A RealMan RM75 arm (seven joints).
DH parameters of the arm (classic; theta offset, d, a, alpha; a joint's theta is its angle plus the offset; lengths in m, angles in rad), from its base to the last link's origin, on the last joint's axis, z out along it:
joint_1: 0 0.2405 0 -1.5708
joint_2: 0 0 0 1.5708
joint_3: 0 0.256 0 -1.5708
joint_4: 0 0 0 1.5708
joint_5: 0 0.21 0 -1.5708
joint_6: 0 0 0 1.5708
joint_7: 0 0.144 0 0
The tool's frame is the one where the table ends.
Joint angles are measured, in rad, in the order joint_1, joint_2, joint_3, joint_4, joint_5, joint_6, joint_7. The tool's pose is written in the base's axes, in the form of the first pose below.
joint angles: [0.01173, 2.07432, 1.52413, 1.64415, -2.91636, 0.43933, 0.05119]
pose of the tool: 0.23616, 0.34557, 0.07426, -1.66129, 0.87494, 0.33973
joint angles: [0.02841, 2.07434, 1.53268, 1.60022, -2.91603, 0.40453, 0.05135]
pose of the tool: 0.24148, 0.35012, 0.07261, -1.65253, 0.87261, 0.34395
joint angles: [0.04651, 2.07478, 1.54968, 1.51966, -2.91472, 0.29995, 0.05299]
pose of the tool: 0.25153, 0.35680, 0.07354, -1.61793, 0.84933, 0.37760
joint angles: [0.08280, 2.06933, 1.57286, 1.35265, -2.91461, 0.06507, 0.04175]
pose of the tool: 0.26980, 0.36691, 0.07601, -1.55781, 0.76363, 0.43739
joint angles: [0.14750, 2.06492, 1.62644, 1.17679, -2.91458, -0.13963, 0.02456]
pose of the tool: 0.28707, 0.37861, 0.08372, -1.48840, 0.68374, 0.47696
